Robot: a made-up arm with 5 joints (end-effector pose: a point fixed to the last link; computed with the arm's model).
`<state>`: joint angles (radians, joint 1 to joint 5).
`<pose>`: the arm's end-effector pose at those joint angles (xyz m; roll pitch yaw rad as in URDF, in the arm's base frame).
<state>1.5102 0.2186 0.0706 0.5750 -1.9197</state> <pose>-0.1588 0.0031 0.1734 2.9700 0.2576 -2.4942</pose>
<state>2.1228 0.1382 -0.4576 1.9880 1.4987</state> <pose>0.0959 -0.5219 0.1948 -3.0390 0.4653 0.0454</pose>
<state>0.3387 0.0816 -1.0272 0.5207 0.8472</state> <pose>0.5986 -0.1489 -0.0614 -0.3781 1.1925 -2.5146</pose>
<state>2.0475 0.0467 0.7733 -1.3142 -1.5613</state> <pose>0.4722 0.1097 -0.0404 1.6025 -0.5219 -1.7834</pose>
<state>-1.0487 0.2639 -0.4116 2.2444 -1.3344</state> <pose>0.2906 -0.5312 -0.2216 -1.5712 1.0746 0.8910</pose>
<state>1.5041 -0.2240 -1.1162 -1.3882 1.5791</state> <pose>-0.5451 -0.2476 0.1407 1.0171 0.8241 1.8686</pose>
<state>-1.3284 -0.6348 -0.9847 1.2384 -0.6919</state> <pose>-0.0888 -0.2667 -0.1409 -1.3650 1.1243 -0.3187</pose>
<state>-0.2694 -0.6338 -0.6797 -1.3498 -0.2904</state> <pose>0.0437 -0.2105 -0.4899 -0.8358 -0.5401 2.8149</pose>
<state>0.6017 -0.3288 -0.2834 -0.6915 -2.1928</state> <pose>0.0763 0.0148 0.2599 2.7056 -0.4353 -2.0240</pose>
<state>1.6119 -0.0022 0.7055 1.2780 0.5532</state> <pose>0.5404 0.0559 -0.2487 -2.4924 -0.0483 1.9483</pose>
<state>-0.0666 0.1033 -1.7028 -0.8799 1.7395</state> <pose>0.1468 -0.5401 0.5347 2.2645 0.7877 -1.4839</pose>
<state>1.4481 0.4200 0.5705 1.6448 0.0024</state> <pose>0.3335 0.1959 -0.0962 -2.7773 0.0608 2.4143</pose>
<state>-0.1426 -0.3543 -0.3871 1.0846 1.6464</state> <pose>0.6558 -0.0379 -0.0281 -2.4593 0.8770 1.9810</pose>
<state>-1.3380 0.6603 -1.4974 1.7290 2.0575</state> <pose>-0.1359 0.1855 0.4443 2.6111 0.8704 2.7071</pose>
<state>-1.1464 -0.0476 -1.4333 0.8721 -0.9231</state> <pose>0.0087 -0.2764 -0.2643 -1.2821 0.3085 -0.4700</pose>
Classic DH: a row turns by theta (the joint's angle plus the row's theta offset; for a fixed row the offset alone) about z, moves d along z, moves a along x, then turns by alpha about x. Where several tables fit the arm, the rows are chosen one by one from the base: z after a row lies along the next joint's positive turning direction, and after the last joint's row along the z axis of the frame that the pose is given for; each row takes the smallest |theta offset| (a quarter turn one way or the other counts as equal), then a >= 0, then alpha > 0; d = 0 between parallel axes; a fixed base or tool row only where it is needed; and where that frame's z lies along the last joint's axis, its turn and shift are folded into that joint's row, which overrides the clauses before.
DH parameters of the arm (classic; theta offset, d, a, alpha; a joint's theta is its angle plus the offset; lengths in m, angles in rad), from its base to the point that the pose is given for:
base (fixed): 0.4216 1.0372 0.0582 3.006
joint 1: -0.9416 1.2015 -0.0799 2.0227
joint 2: 1.4193 0.1626 -0.029 1.2456
joint 3: -0.3852 -0.0519 0.1245 1.6435
joint 4: -0.081 0.2115 0.006 1.8133
joint 5: 0.1751 0.1959 0.2963 -1.0585
tool (fixed): -2.2392 -0.4316 0 0

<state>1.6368 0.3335 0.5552 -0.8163 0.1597</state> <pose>-0.2561 0.2720 -0.4400 -0.0616 -1.2984 1.4671</pose>
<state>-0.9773 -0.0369 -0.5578 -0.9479 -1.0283</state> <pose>-0.1141 -0.2759 -0.2934 -1.1549 -1.1579 -2.3023</pose>
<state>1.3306 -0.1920 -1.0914 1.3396 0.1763</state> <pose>0.4038 -0.0579 0.0381 0.0487 1.4148 -2.0224</pose>
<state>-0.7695 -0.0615 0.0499 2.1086 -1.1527</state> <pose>0.0076 -0.5712 -0.1366 -2.5559 1.4824 -0.6322</pose>
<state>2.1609 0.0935 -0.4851 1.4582 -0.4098</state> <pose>0.4137 0.0531 -0.1494 -1.9864 0.9690 2.3773</pose>
